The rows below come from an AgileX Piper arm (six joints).
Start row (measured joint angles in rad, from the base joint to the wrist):
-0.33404 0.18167 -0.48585 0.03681 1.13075 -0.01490
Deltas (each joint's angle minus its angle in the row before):
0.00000 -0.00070 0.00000 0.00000 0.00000 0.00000
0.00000 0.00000 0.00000 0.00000 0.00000 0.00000
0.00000 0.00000 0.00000 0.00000 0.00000 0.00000
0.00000 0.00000 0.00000 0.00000 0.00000 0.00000
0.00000 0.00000 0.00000 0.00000 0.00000 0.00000
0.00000 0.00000 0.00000 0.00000 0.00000 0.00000
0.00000 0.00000 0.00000 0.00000 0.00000 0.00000
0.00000 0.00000 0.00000 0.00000 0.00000 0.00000
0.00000 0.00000 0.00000 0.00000 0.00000 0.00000
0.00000 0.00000 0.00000 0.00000 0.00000 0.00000
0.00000 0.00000 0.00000 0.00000 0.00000 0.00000
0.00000 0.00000 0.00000 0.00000 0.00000 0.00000
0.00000 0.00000 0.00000 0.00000 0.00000 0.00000
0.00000 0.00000 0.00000 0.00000 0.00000 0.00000
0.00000 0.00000 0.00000 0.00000 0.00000 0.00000
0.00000 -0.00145 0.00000 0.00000 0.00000 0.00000
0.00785 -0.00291 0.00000 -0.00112 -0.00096 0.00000
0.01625 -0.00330 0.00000 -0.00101 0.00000 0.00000
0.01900 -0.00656 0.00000 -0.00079 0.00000 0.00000
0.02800 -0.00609 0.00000 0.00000 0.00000 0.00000
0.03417 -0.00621 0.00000 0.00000 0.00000 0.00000
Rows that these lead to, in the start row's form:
-0.33404 0.18097 -0.48585 0.03681 1.13075 -0.01490
-0.33404 0.18097 -0.48585 0.03681 1.13075 -0.01490
-0.33404 0.18097 -0.48585 0.03681 1.13075 -0.01490
-0.33404 0.18097 -0.48585 0.03681 1.13075 -0.01490
-0.33404 0.18097 -0.48585 0.03681 1.13075 -0.01490
-0.33404 0.18097 -0.48585 0.03681 1.13075 -0.01490
-0.33404 0.18097 -0.48585 0.03681 1.13075 -0.01490
-0.33404 0.18097 -0.48585 0.03681 1.13075 -0.01490
-0.33404 0.18097 -0.48585 0.03681 1.13075 -0.01490
-0.33404 0.18097 -0.48585 0.03681 1.13075 -0.01490
-0.33404 0.18097 -0.48585 0.03681 1.13075 -0.01490
-0.33404 0.18097 -0.48585 0.03681 1.13075 -0.01490
-0.33404 0.18097 -0.48585 0.03681 1.13075 -0.01490
-0.33404 0.18097 -0.48585 0.03681 1.13075 -0.01490
-0.33404 0.18097 -0.48585 0.03681 1.13075 -0.01490
-0.33404 0.17952 -0.48585 0.03681 1.13075 -0.01490
-0.32619 0.17661 -0.48585 0.03569 1.12979 -0.01490
-0.30994 0.17331 -0.48585 0.03468 1.12979 -0.01490
-0.29094 0.16675 -0.48585 0.03389 1.12979 -0.01490
-0.26294 0.16066 -0.48585 0.03389 1.12979 -0.01490
-0.22877 0.15445 -0.48585 0.03389 1.12979 -0.01490

